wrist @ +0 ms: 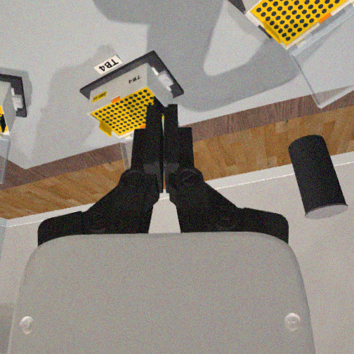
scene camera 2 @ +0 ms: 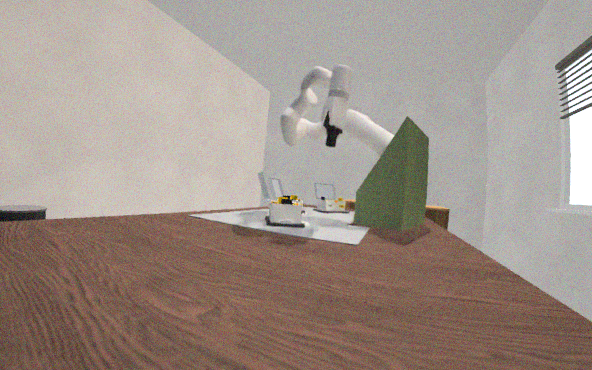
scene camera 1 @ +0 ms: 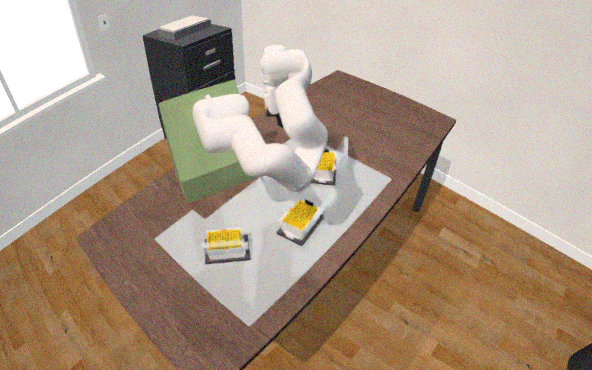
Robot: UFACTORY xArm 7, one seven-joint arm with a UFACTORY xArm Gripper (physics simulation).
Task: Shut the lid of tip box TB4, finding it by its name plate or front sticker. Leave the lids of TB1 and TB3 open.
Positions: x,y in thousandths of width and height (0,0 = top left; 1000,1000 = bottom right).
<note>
In view: the gripper (scene camera 2: 558,396) and a pale mat (wrist: 634,179).
The gripper also shows in the wrist view (wrist: 462,346).
</note>
